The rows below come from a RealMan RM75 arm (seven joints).
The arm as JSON. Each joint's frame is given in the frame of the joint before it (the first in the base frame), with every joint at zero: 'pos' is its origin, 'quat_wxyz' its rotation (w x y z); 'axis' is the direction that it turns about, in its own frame. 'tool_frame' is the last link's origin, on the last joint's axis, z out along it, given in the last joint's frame.
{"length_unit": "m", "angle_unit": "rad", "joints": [
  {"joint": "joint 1", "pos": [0.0, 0.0, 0.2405], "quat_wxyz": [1.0, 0.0, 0.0, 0.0], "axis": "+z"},
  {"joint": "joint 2", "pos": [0.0, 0.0, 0.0], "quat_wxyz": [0.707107, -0.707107, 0.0, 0.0], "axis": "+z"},
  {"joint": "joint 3", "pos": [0.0, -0.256, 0.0], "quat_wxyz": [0.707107, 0.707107, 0.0, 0.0], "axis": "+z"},
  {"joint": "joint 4", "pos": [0.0, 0.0, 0.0], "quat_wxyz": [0.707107, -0.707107, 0.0, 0.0], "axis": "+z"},
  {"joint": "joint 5", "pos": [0.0, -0.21, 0.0], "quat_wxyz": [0.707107, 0.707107, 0.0, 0.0], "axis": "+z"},
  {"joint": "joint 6", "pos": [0.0, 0.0, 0.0], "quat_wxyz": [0.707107, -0.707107, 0.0, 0.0], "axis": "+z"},
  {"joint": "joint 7", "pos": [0.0, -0.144, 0.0], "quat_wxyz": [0.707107, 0.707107, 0.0, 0.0], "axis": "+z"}
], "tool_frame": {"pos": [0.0, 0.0, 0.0], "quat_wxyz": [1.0, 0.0, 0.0, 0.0]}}
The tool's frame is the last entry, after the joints.
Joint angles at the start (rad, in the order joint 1, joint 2, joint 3, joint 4, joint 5, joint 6, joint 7):
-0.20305 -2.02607 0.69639 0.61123 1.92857 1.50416 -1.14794
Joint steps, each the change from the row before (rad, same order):
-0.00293 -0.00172 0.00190 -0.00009 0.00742 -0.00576 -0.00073
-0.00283 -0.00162 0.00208 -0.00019 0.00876 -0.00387 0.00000
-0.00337 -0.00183 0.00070 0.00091 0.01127 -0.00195 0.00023
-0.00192 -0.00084 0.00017 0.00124 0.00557 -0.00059 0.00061
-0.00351 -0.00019 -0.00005 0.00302 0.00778 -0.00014 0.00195
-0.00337 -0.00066 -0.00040 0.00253 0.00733 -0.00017 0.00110
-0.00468 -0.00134 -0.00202 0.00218 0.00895 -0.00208 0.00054
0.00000 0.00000 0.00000 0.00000 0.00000 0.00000 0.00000
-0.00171 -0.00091 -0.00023 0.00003 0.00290 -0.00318 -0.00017
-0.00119 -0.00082 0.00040 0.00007 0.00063 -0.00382 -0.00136
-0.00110 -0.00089 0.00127 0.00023 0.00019 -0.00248 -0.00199
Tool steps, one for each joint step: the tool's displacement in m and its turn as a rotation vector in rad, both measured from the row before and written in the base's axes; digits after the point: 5 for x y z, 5 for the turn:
-0.00002 0.00062 -0.00151 -0.00570 0.00622 0.00036
0.00008 0.00029 -0.00163 -0.00770 0.00616 -0.00122
0.00026 0.00028 -0.00153 -0.00897 0.00669 -0.00300
0.00023 0.00032 -0.00056 -0.00398 0.00389 -0.00274
0.00041 0.00092 -0.00011 -0.00461 0.00731 -0.00656
0.00047 0.00084 -0.00030 -0.00439 0.00581 -0.00525
0.00047 0.00128 -0.00051 -0.00375 0.00658 -0.00411
0.00000 0.00000 0.00000 0.00000 0.00000 0.00000
0.00001 0.00055 -0.00050 -0.00079 0.00287 0.00026
-0.00001 0.00062 -0.00037 0.00065 0.00168 0.00173
0.00024 0.00051 -0.00047 -0.00049 0.00041 0.00117

